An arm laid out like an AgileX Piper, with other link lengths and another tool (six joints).
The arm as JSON. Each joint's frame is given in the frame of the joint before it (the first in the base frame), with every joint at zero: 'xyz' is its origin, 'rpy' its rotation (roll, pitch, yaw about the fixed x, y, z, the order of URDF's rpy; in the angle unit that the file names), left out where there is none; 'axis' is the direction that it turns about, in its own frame. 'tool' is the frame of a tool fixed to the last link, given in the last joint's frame.
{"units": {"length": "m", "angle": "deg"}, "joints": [
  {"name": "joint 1", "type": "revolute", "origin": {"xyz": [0.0, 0.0, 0.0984]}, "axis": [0.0, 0.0, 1.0]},
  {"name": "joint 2", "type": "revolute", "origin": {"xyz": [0.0, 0.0, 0.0], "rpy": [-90.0, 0.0, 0.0]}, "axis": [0.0, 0.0, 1.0]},
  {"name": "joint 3", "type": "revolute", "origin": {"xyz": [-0.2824, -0.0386, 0.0]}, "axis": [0.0, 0.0, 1.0]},
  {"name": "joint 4", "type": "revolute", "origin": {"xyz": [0.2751, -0.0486, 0.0], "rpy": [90.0, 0.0, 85.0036]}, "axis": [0.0, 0.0, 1.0]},
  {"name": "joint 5", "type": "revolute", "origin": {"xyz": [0.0, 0.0, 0.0], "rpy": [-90.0, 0.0, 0.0]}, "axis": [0.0, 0.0, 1.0]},
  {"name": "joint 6", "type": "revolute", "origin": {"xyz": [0.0, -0.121, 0.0], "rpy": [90.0, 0.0, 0.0]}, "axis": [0.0, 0.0, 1.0]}
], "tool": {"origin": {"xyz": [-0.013, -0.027, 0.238], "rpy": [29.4, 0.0, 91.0]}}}
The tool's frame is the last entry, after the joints.
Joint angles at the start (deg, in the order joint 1, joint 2, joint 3, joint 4, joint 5, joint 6): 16.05, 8.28, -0.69, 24.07, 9.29, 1.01
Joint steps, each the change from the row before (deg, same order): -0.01, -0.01, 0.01, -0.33, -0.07, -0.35; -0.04, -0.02, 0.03, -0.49, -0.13, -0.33; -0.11, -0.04, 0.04, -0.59, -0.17, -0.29; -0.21, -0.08, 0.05, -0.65, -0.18, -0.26; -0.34, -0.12, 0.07, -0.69, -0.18, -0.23; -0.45, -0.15, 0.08, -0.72, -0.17, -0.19; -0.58, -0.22, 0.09, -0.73, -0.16, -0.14; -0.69, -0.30, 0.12, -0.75, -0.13, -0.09; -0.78, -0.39, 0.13, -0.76, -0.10, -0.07; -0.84, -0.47, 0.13, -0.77, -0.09, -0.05; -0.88, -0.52, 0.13, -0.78, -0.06, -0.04; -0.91, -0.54, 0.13, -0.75, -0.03, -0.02; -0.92, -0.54, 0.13, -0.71, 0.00, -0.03; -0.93, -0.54, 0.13, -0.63, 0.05, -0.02; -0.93, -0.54, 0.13, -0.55, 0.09, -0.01
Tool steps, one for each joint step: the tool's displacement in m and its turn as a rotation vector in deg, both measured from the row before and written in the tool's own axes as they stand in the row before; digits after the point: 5 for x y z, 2 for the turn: -0.00023, 0.00063, -0.00041, -0.08, -0.38, -0.56; -0.00058, 0.00094, -0.00063, -0.14, -0.49, -0.65; -0.00105, 0.00130, -0.00092, -0.22, -0.58, -0.65; -0.00161, 0.00162, -0.00123, -0.29, -0.66, -0.62; -0.00239, 0.00183, -0.00148, -0.36, -0.76, -0.55; -0.00304, 0.00197, -0.00168, -0.40, -0.83, -0.48; -0.00371, 0.00228, -0.00205, -0.49, -0.89, -0.38; -0.00434, 0.00231, -0.00224, -0.53, -0.95, -0.29; -0.00475, 0.00252, -0.00256, -0.60, -1.00, -0.24; -0.00499, 0.00282, -0.00292, -0.67, -1.03, -0.21; -0.00518, 0.00287, -0.00306, -0.69, -1.06, -0.20; -0.00535, 0.00276, -0.00303, -0.68, -1.06, -0.14; -0.00542, 0.00254, -0.00290, -0.64, -1.06, -0.12; -0.00547, 0.00220, -0.00268, -0.59, -1.02, -0.04; -0.00546, 0.00190, -0.00249, -0.54, -0.98, 0.03
